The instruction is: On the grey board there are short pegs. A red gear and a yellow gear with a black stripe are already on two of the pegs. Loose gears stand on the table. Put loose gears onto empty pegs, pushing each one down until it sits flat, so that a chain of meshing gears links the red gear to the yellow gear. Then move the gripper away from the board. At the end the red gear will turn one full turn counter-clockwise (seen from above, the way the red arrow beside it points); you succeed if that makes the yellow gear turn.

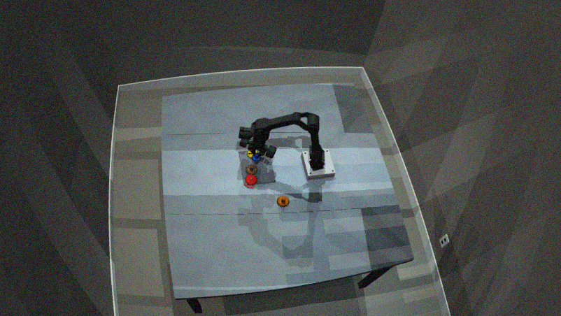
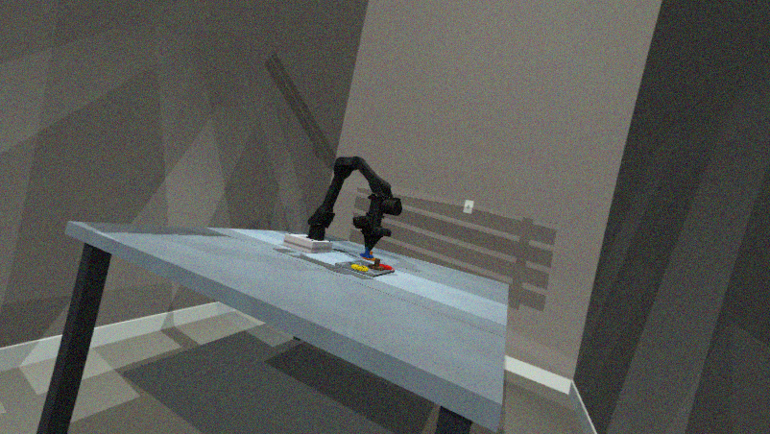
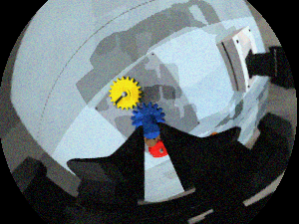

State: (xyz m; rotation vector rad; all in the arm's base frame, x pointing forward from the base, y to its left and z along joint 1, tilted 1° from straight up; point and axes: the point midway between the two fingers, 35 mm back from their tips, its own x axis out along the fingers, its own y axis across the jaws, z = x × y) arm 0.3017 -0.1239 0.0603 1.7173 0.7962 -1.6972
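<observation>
The brown gear is 4 cm ahead of my gripper tip, 4 cm to the left of it and 5 cm below it. The rest, counted from my gripper tip: yellow gear (5 cm to the right, 6 cm below); red gear (6 cm ahead, 10 cm to the left, 6 cm below); blue gear (1 cm below).
</observation>
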